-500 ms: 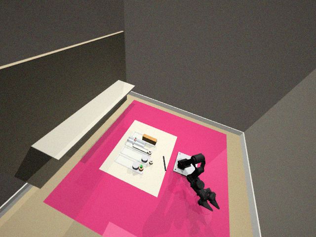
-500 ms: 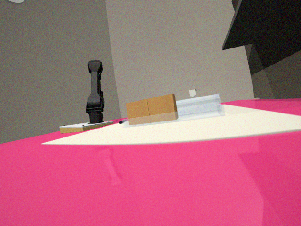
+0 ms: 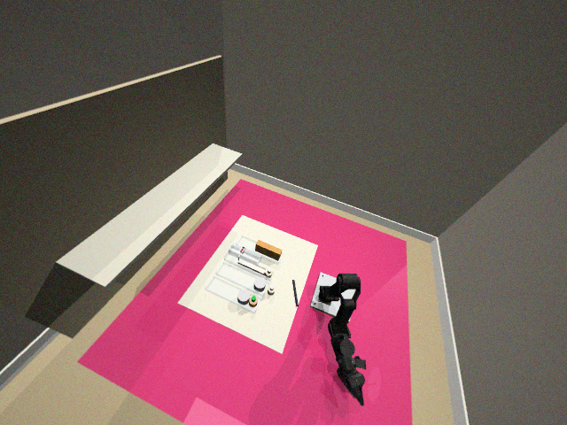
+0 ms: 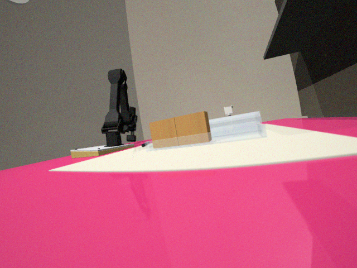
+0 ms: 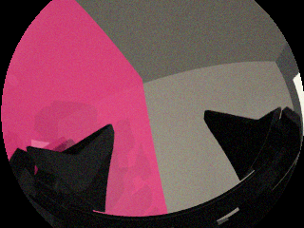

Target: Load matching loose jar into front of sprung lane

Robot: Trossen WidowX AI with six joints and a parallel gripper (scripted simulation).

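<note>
My gripper tip is now 35 cm to the left of the black stick, 34 cm short of it and 8 cm above it. Also, from my gripper tip: lane rack (65 cm ahead, 41 cm to the right, 7 cm below).
</note>
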